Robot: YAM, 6 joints.
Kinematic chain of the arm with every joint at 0, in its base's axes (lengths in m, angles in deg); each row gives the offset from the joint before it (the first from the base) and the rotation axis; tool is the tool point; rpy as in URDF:
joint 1: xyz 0 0 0.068 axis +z
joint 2: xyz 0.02 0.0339 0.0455 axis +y
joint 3: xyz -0.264 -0.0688 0 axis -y
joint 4: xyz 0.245 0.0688 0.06 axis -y
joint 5: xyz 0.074 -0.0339 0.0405 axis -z
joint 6: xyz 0.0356 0 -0.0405 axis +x
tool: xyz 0 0 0 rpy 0 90 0
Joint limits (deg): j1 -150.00..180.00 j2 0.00..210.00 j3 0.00..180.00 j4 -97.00..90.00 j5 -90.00..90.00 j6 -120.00..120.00
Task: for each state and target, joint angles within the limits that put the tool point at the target. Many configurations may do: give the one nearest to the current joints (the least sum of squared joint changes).
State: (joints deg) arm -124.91 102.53 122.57 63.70 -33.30 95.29
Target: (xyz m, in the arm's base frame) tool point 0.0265 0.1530 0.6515
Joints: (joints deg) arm -93.53 66.30 136.46 84.26 -28.59 95.29
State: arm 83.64 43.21 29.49 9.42 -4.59 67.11
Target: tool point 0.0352 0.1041 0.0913
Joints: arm 71.11 37.50 1.55 -17.18 -0.63 67.11
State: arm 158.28 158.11 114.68 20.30 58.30 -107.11
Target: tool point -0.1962 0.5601 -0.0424
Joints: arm 111.90 178.65 134.98 21.78 49.06 -107.11
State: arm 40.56 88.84 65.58 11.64 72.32 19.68
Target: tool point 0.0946 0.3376 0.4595
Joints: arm 79.71 89.81 89.10 17.26 67.10 19.68
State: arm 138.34 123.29 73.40 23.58 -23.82 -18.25
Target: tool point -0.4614 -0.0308 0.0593
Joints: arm 180.00 136.63 76.86 23.75 -59.90 -18.25
